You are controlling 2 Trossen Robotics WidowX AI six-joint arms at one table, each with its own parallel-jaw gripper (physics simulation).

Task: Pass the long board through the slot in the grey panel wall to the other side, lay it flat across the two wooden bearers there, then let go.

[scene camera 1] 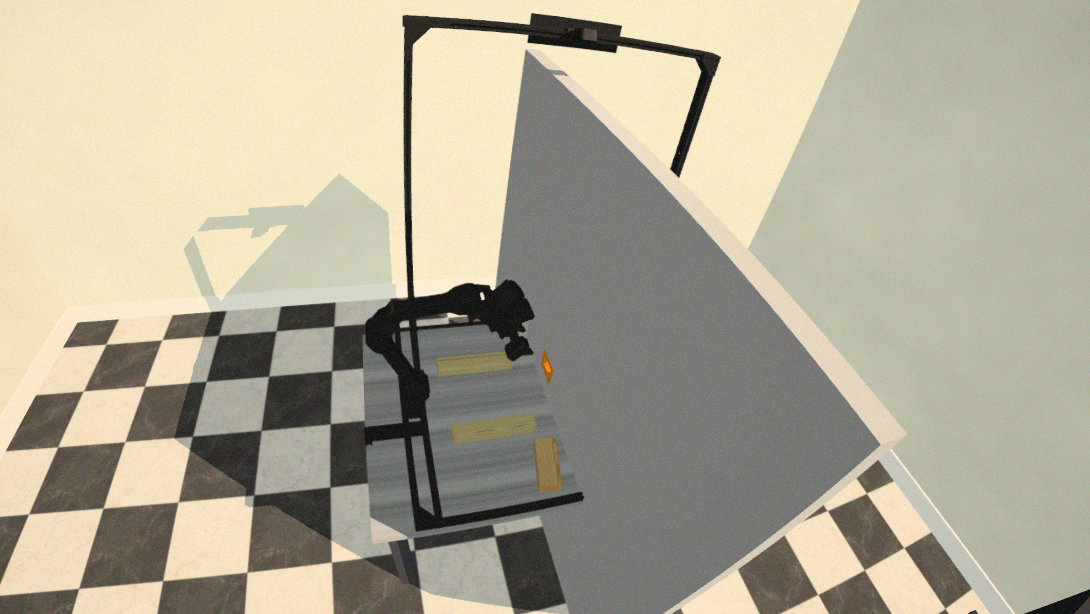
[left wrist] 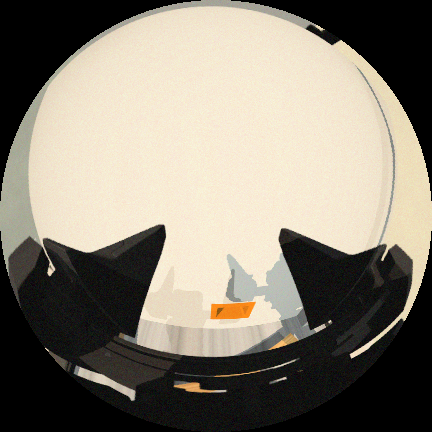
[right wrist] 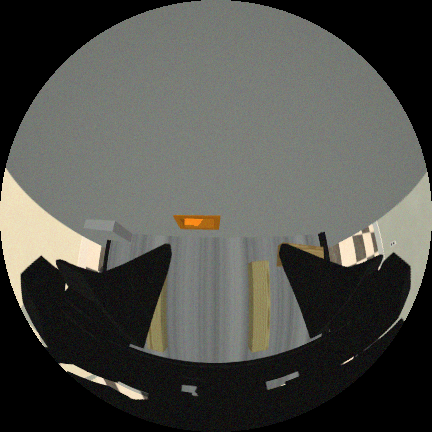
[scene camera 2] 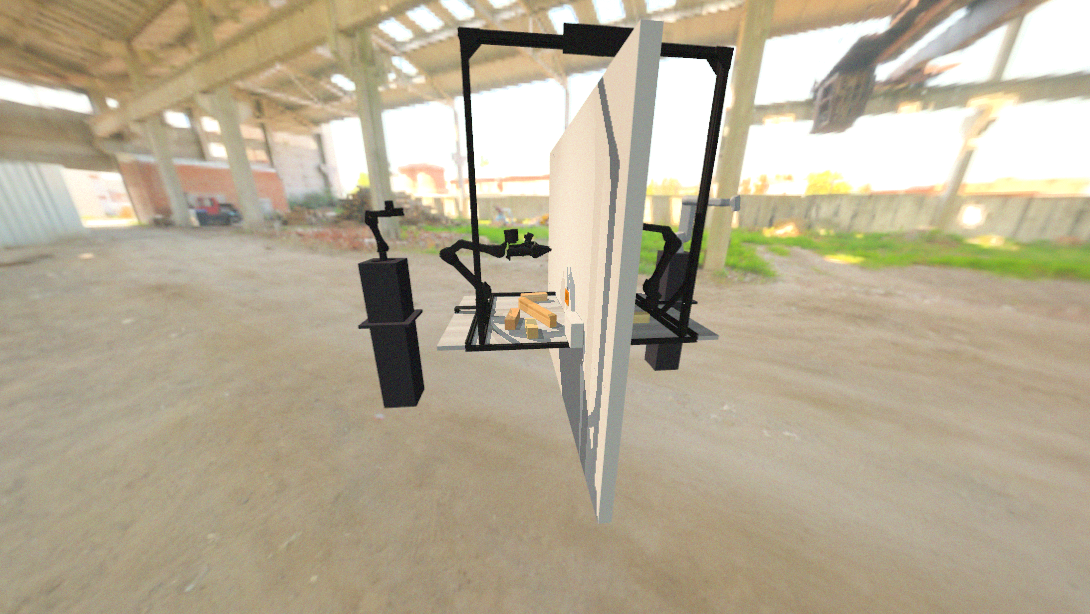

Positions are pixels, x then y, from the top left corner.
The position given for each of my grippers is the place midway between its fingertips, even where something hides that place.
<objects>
My right gripper shows in scene camera 1 (528,342) and in the right wrist view (227,250); in the left wrist view it is hidden by a grey panel wall, in scene camera 2 it is hidden by a grey panel wall. The same spot on a grey panel wall: (right wrist: 225,115) is (scene camera 1: 564,326).
</objects>
